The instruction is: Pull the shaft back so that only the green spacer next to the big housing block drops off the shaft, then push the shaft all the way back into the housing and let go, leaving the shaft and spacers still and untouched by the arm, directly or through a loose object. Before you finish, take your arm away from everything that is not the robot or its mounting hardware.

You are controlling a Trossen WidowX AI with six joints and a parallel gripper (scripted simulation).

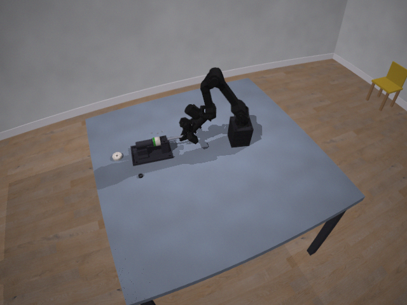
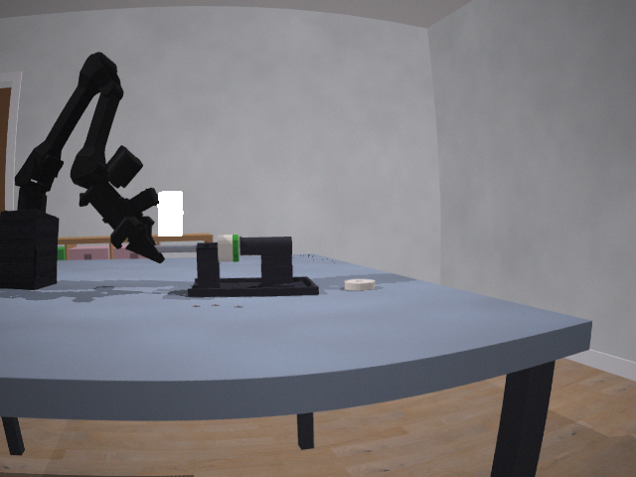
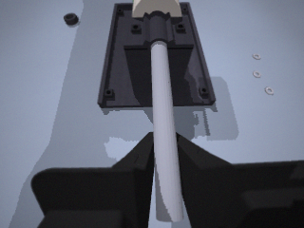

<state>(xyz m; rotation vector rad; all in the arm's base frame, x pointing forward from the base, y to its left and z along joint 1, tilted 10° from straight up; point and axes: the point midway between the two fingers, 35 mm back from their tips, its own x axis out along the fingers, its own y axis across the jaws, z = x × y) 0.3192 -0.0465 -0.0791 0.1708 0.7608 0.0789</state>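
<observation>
Now: the grey shaft 7 cm ahead of my hand. Also, from my hand: green spacer: 17 cm ahead; then white spacer: 15 cm ahead; then black ring: 28 cm ahead, 16 cm to the left, 8 cm below.
</observation>
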